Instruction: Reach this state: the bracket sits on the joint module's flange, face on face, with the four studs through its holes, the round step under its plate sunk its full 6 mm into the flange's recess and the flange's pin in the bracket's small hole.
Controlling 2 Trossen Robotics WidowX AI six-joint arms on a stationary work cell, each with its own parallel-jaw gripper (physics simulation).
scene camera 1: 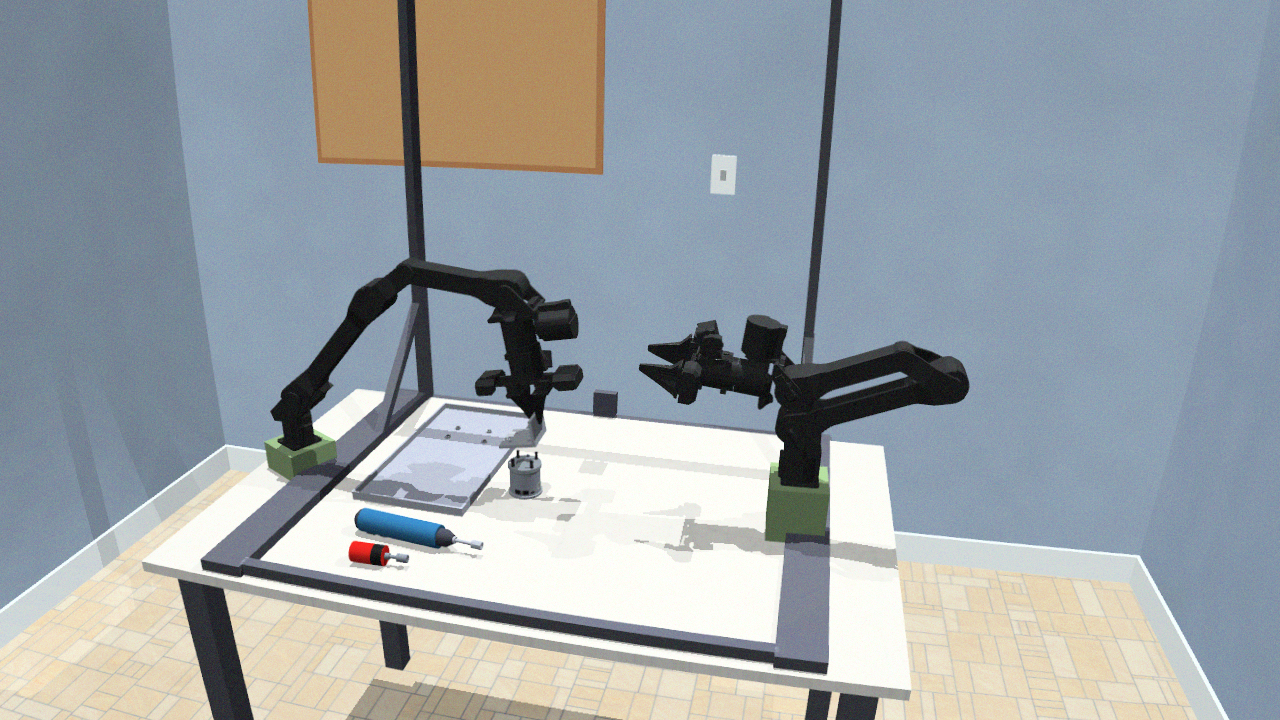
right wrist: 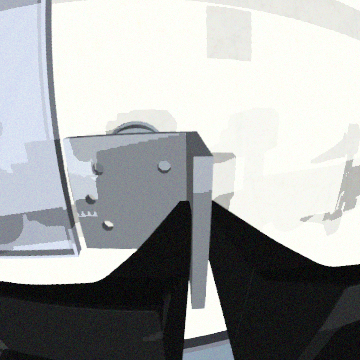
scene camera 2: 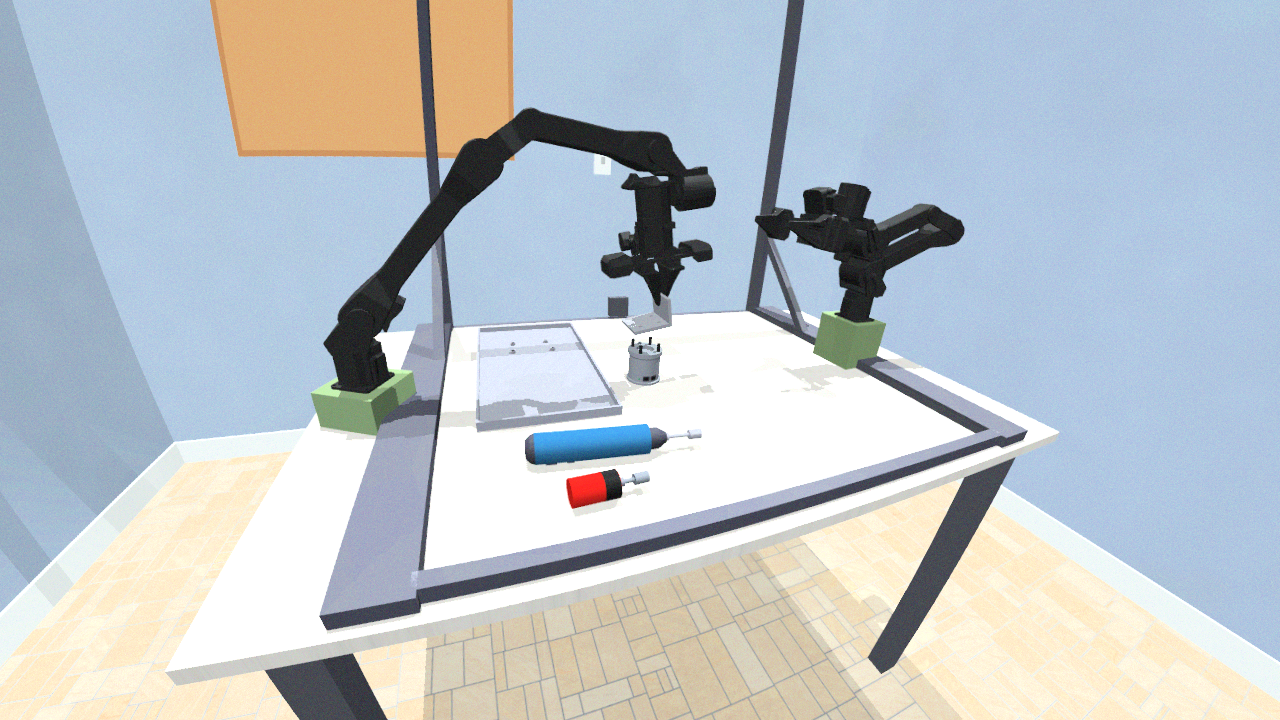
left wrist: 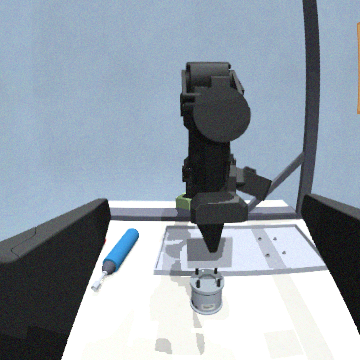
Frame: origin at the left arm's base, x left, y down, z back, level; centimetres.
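Seen in the pictures: left gripper, between the fingertips: [scene camera 1: 643, 356] [scene camera 2: 771, 221] [left wrist: 207, 206]; right gripper, between the fingertips: [scene camera 1: 537, 423] [right wrist: 195, 209] [scene camera 2: 660, 304] [left wrist: 212, 250]; left arm's base, origin of its link: [scene camera 1: 799, 477] [scene camera 2: 853, 317]; right arm's base, origin of its link: [scene camera 1: 299, 440] [scene camera 2: 363, 381].
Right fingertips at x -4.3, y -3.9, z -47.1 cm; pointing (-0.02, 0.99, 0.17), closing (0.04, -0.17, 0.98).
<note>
Pixels of each thing's top centre, then the offset from my right fingertips to it. "spot": a spot on its surface instead.
- grey joint module, centre of its top: [scene camera 2: 645, 341] [scene camera 1: 524, 455] [left wrist: 207, 273] dy +6.6, dx +0.4, dz -2.6 cm
- shallow grey tray, centre of its top: [scene camera 2: 535, 359] [scene camera 1: 452, 449] [left wrist: 238, 243] dy +12.4, dx -10.1, dz -20.7 cm
- blue screwdriver, a spot on its surface: [scene camera 2: 592, 443] [scene camera 1: 393, 526] spot: dy +10.7, dx +22.1, dz -19.4 cm
- red driver, centre of its top: [scene camera 2: 610, 473] [scene camera 1: 379, 546] dy +10.6, dx +28.5, dz -19.3 cm
The grey L-shaped bracket [scene camera 1: 521, 439] [scene camera 2: 648, 324] [left wrist: 196, 256] [right wrist: 135, 190] hangs in the air above the joint module, its holed plate low and its wall upright. My right gripper [scene camera 1: 538, 422] [scene camera 2: 660, 300] [right wrist: 195, 209] is shut on that wall. The grey joint module [scene camera 1: 525, 480] [scene camera 2: 643, 365] [left wrist: 206, 297] stands upright on the table; its dark studs stick up bare, with a gap to the plate in scene camera 2. In the right wrist view the plate hides most of the module. My left gripper [scene camera 1: 645, 357] is open and empty, high to the right of the module.
A shallow grey tray [scene camera 1: 410, 507] [scene camera 2: 547, 420] with several small parts lies left of the module. A blue screwdriver [scene camera 1: 401, 527] [scene camera 2: 592, 443] [left wrist: 122, 248] and a red driver [scene camera 1: 367, 552] [scene camera 2: 588, 488] lie nearer the front edge. Dark rails frame the table.
</note>
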